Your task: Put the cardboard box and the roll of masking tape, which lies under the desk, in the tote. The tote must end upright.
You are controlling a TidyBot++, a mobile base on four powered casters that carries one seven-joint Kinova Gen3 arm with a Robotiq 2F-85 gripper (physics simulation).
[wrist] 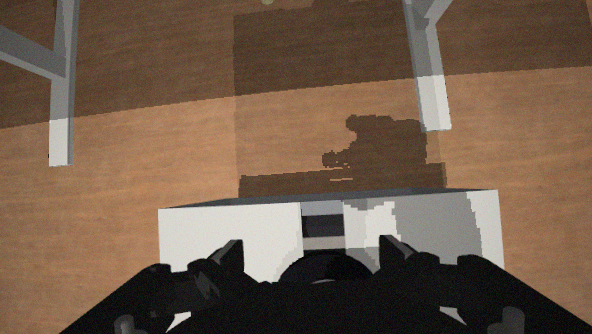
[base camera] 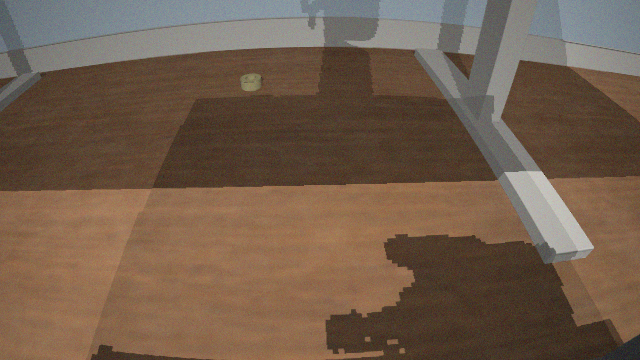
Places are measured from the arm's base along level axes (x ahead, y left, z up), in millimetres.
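Pixels of known places: gripper, fingertip midpoint: [wrist: 310,252].
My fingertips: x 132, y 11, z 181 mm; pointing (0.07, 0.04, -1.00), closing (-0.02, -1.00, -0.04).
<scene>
Behind a point stands the place of what it marks.
The roll of masking tape [base camera: 251,82] {x 778, y 120, z -376 mm} [wrist: 267,1] {x 777, y 123, z -382 mm} is pale yellow and lies flat on the floor under the desk, near the wall; at the top edge of the wrist view a sliver of it shows. My gripper [wrist: 310,252] {x 132, y 11, z 181 mm} is open and empty, above the white top of my mobile base, far from the tape. The cardboard box and the tote do not show in either view.
A grey desk leg with a long foot [base camera: 547,215] [wrist: 434,102] stands on the right. Another desk foot [base camera: 17,89] {x 874, y 857, z -376 mm} [wrist: 61,142] is on the left. The wall's white baseboard [base camera: 150,42] {x 1048, y 466, z -349 mm} runs behind the tape. The white base top [wrist: 230,230] lies below the gripper.
</scene>
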